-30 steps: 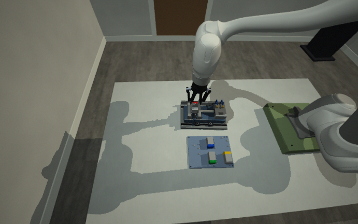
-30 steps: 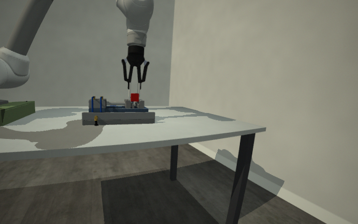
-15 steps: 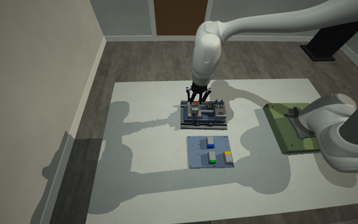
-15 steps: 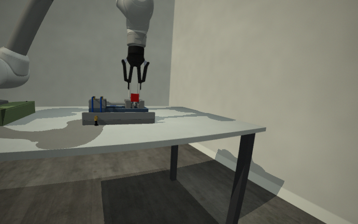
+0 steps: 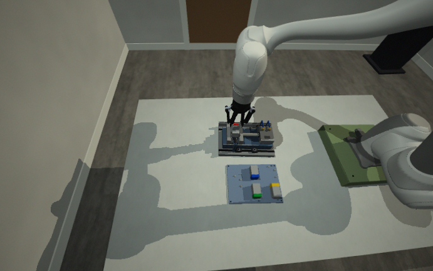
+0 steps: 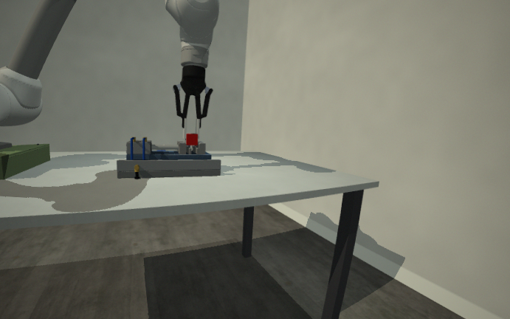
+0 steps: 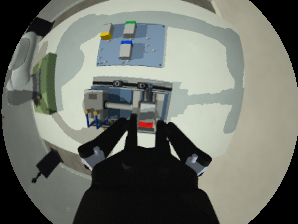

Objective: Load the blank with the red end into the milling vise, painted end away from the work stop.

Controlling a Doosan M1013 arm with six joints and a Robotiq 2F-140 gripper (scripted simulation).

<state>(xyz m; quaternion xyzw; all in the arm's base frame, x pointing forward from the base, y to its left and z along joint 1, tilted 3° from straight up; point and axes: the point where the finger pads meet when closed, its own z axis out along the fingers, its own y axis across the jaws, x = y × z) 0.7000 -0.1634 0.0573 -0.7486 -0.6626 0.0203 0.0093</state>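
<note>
The red-ended blank lies 3 cm below my hand. From my hand the other things lie so: blue-ended blank: 7 cm behind, 20 cm to the left, 11 cm below; hose block: 16 cm behind, 3 cm to the left, 6 cm below; vise: 7 cm behind, 1 cm to the left, 10 cm below.
</note>
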